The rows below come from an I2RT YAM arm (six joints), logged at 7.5 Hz.
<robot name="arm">
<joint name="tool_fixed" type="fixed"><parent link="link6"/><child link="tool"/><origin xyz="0 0 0" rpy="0 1.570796 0"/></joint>
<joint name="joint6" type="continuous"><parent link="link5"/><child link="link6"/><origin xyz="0.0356 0 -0.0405"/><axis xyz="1 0 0"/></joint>
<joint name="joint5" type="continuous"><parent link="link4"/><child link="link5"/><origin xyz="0.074 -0.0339 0.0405"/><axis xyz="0 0 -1"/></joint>
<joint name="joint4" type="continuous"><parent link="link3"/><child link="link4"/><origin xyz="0.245 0.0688 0.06"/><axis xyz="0 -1 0"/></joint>
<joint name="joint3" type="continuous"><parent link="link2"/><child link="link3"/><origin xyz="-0.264 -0.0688 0"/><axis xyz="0 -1 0"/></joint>
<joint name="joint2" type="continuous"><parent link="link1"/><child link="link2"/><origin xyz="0.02 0.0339 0.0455"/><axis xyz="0 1 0"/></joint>
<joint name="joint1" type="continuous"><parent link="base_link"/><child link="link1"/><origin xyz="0 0 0.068"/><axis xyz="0 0 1"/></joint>
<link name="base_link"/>
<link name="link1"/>
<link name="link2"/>
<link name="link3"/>
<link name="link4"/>
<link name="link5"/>
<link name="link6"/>
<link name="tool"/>
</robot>
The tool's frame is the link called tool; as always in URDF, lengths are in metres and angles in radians. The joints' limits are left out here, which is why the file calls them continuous.
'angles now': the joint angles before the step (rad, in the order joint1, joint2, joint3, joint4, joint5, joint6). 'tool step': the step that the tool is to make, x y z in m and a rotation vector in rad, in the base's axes. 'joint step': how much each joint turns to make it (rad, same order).
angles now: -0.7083 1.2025 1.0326 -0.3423 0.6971 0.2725
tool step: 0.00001 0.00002 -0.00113 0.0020 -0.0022 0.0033
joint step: -0.0004 -0.0006 -0.0046 0.0037 -0.0047 0.0010
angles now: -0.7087 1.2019 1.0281 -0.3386 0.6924 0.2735
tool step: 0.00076 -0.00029 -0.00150 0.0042 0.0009 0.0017
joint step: 0.0008 0.0035 -0.0019 0.0005 -0.0020 0.0024
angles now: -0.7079 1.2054 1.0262 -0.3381 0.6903 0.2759
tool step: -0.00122 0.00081 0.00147 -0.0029 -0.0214 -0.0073
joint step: -0.0007 -0.0069 -0.0009 0.0010 0.0000 0.0175
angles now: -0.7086 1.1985 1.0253 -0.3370 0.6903 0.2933
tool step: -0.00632 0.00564 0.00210 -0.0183 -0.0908 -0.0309
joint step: 0.0014 -0.0403 -0.0285 0.0234 0.0071 0.0716
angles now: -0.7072 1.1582 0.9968 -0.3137 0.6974 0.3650
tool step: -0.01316 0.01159 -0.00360 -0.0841 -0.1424 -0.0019
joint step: 0.0000 -0.1002 -0.1193 0.1595 -0.0095 0.0351
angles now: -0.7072 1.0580 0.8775 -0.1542 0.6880 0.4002
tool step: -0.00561 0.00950 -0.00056 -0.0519 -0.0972 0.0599
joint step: 0.0089 -0.0654 -0.0702 0.1064 -0.0555 0.0101
